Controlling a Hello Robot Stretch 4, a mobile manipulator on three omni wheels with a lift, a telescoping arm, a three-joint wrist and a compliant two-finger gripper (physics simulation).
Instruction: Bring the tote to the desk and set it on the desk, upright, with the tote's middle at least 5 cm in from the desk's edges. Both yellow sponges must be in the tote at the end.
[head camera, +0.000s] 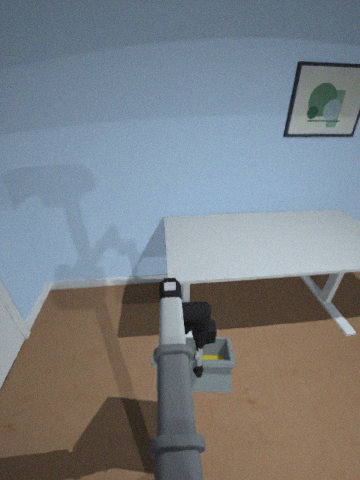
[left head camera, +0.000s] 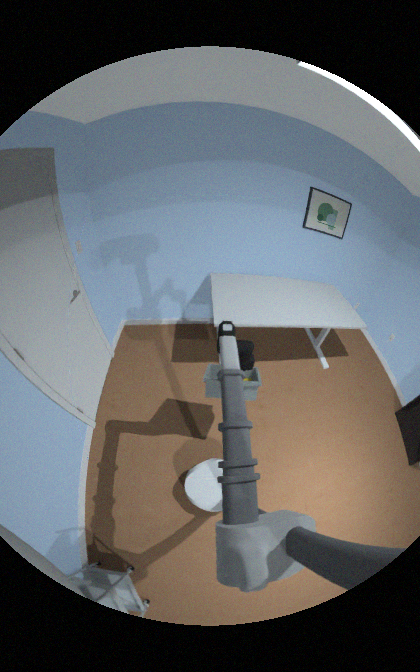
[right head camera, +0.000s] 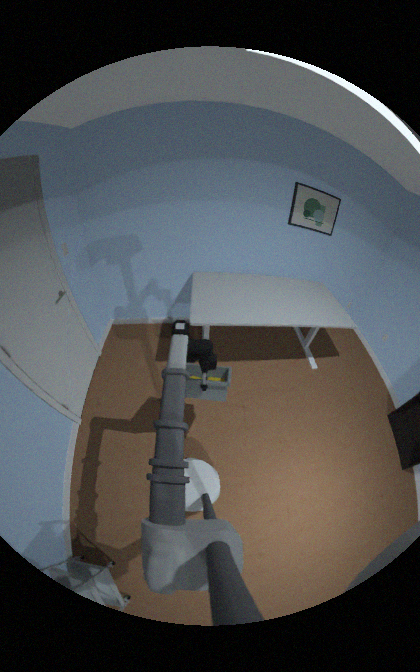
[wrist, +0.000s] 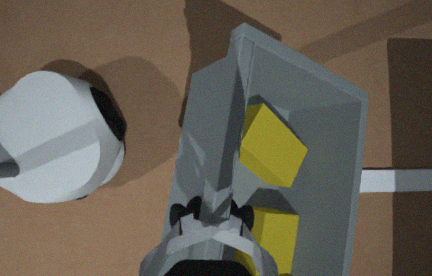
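Observation:
The grey tote (head camera: 217, 384) (left head camera: 251, 393) (right head camera: 212, 395) (wrist: 206, 112) hangs above the floor in front of the desk's left end, somewhat tilted. My gripper (head camera: 199, 364) (wrist: 212, 211) is shut on the tote's near long wall, with a fingertip on each side of the rim. Two yellow sponges show inside the tote in the wrist view: one sponge (wrist: 275, 147) near the far end, the other sponge (wrist: 279, 232) beside my fingers and partly hidden by them. The white desk (head camera: 250, 245) (left head camera: 280, 300) (right head camera: 260, 300) stands against the blue wall, its top higher than the tote. The arm hides part of the tote.
White desk feet (head camera: 335, 316) (wrist: 377, 180) reach out along the brown floor. My round white base (left head camera: 204, 485) (right head camera: 204, 485) (wrist: 50, 135) is behind the tote. A grey cart (left head camera: 107, 585) stands at the lower left, a door (left head camera: 35, 280) at the left, and a dark piece of furniture (left head camera: 412, 430) at the right.

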